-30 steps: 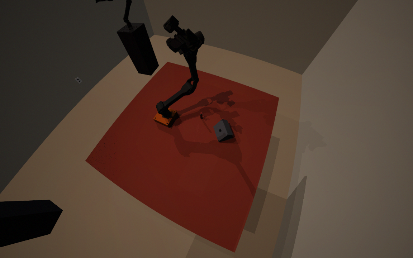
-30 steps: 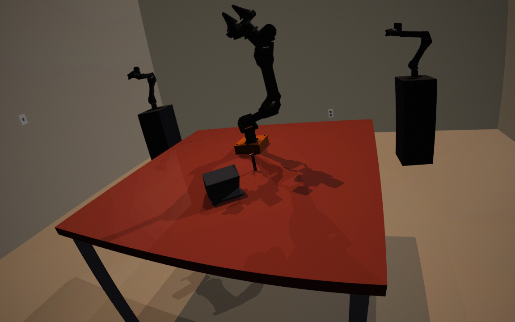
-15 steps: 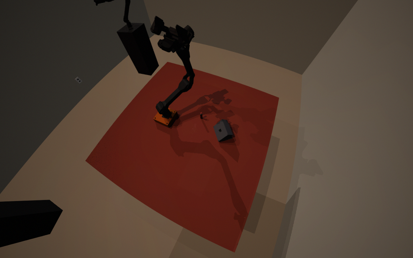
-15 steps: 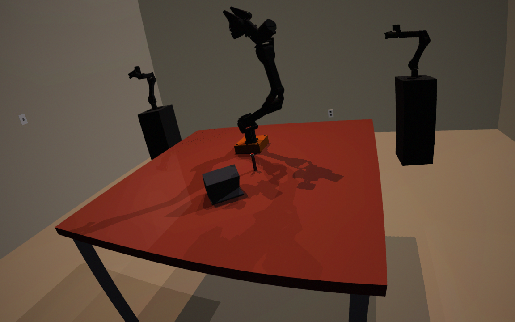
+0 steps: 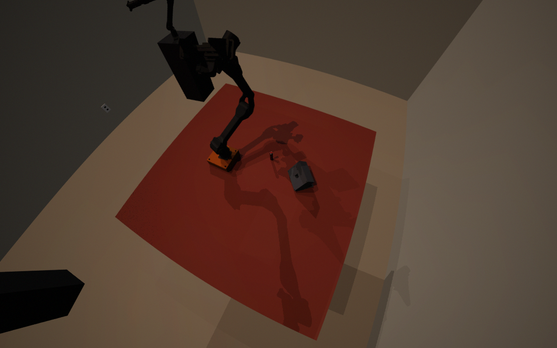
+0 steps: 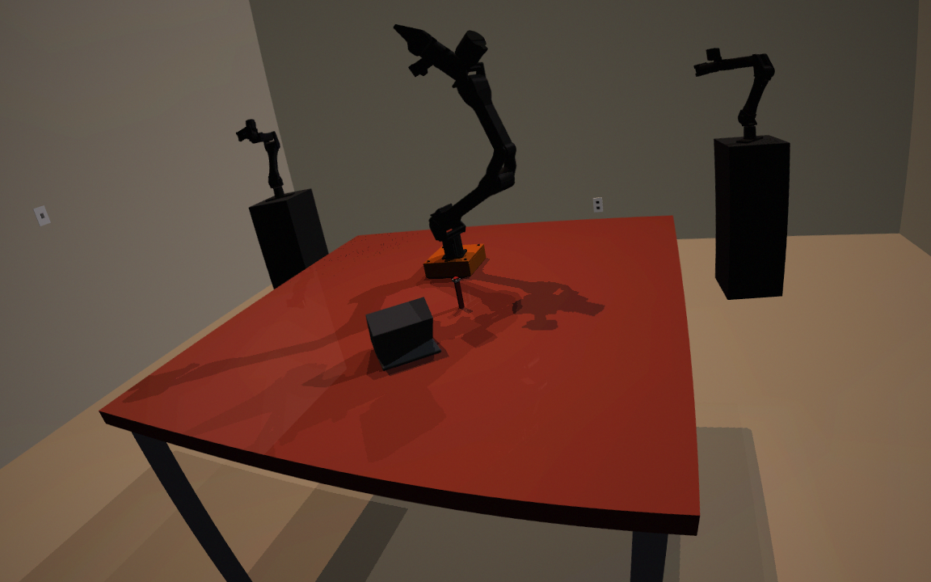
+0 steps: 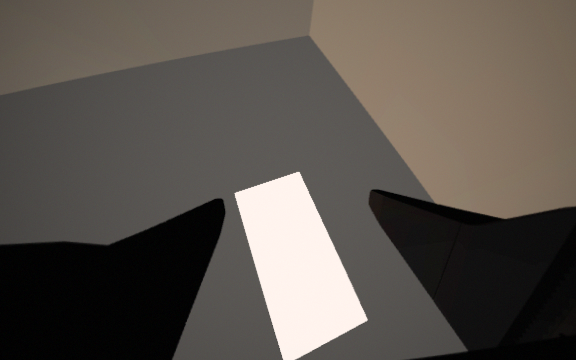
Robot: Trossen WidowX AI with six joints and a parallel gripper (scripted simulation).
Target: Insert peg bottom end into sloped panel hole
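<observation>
Right now my gripper tip is 180 mm short of the square peg, 90 mm to the right of it and 650 mm above it. The rest, counted from my gripper tip: grey sloped panel: 380 mm ahead, 10 mm to the left, 660 mm below.
</observation>
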